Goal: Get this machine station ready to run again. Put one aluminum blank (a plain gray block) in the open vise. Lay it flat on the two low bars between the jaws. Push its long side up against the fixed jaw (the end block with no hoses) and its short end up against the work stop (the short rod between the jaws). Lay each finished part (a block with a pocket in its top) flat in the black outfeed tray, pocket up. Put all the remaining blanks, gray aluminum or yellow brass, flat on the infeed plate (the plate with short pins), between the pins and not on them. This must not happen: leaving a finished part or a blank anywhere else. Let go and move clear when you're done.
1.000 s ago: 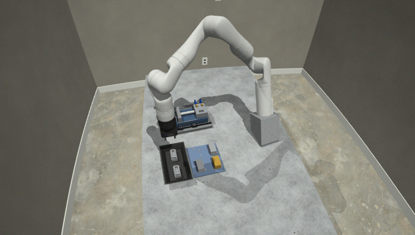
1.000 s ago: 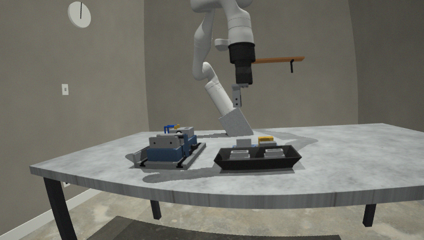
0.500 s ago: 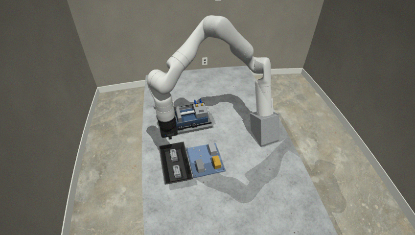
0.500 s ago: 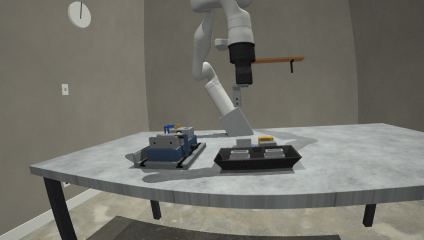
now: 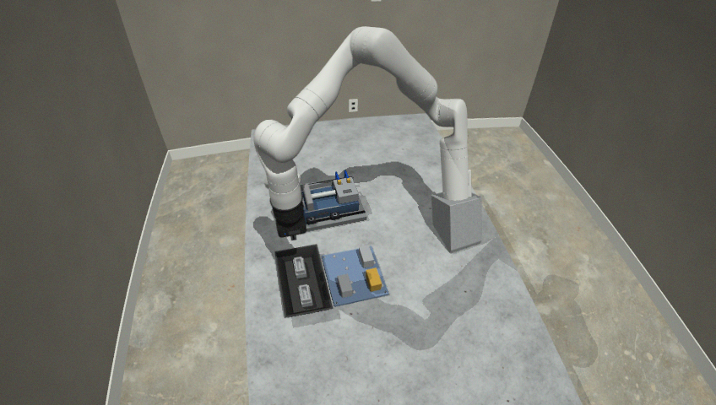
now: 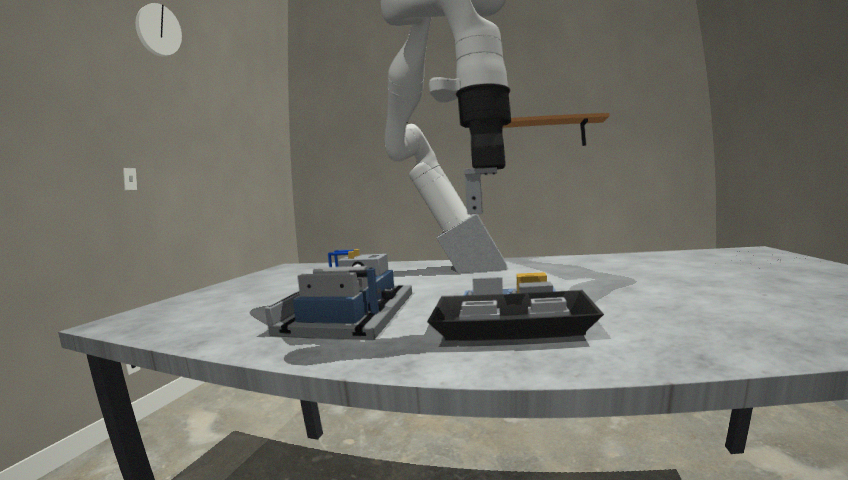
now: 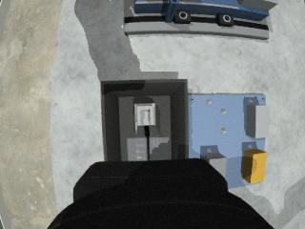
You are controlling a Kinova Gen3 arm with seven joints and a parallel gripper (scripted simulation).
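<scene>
Now: the yellow brass blank 22 cm behind my hand, 17 cm below it and 8 cm to the left of it. Also, from my hand: vise (26 cm to the right, 16 cm below, 10 cm behind).
</scene>
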